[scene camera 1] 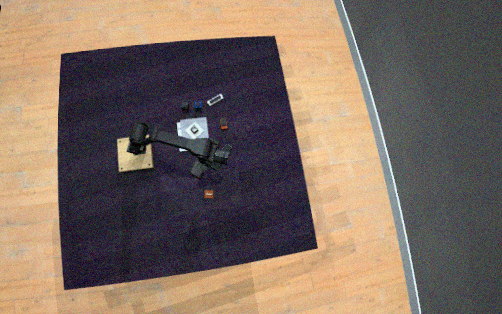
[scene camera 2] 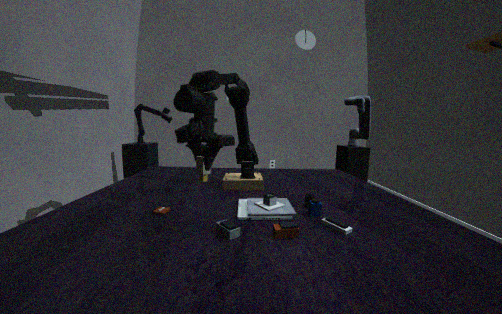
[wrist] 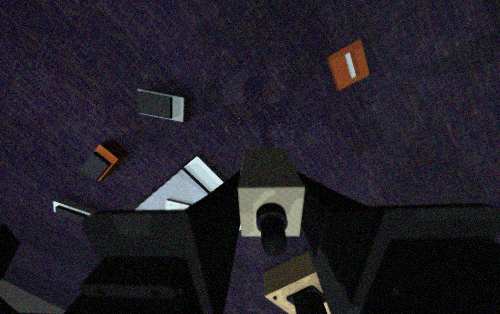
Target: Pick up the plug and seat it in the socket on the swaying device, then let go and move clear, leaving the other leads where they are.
Labels:
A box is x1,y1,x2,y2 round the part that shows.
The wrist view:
gripper: [0,171,499,313]
orange-black lead: [80,140,128,180], on the table

